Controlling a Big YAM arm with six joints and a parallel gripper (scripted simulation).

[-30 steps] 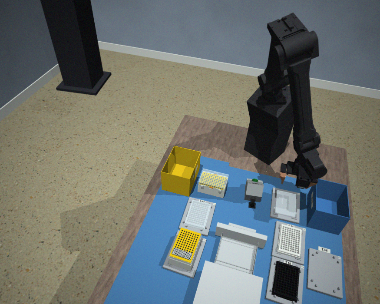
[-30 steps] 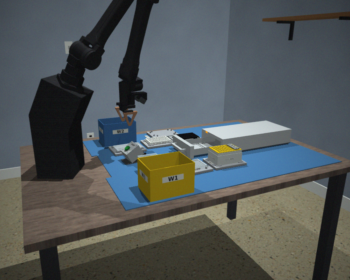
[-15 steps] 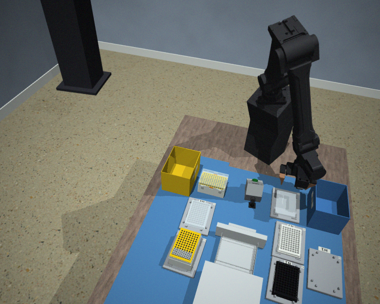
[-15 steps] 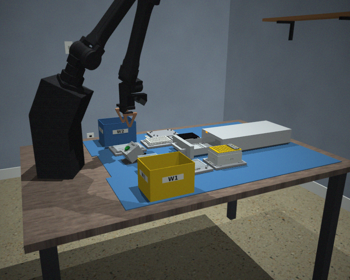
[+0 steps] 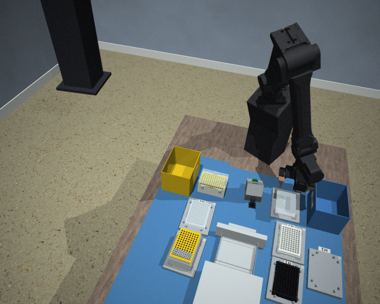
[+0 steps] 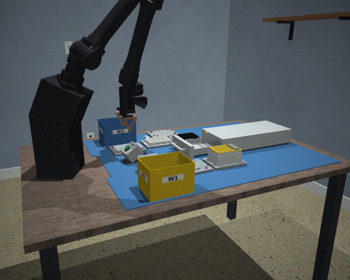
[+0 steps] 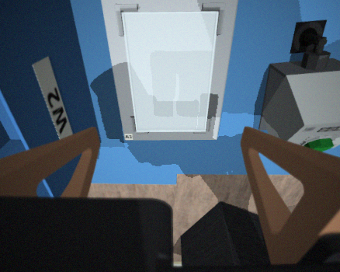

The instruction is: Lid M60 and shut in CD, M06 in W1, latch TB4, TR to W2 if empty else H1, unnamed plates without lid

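My gripper is now 11 cm above the clear plate lid. The rest, counted from my hand: lid park LP: 12 cm below; then blue bin W2: 16 cm to the left, 9 cm below, 1 cm ahead; then green DONE key: 15 cm to the right, 6 cm below, 6 cm behind.
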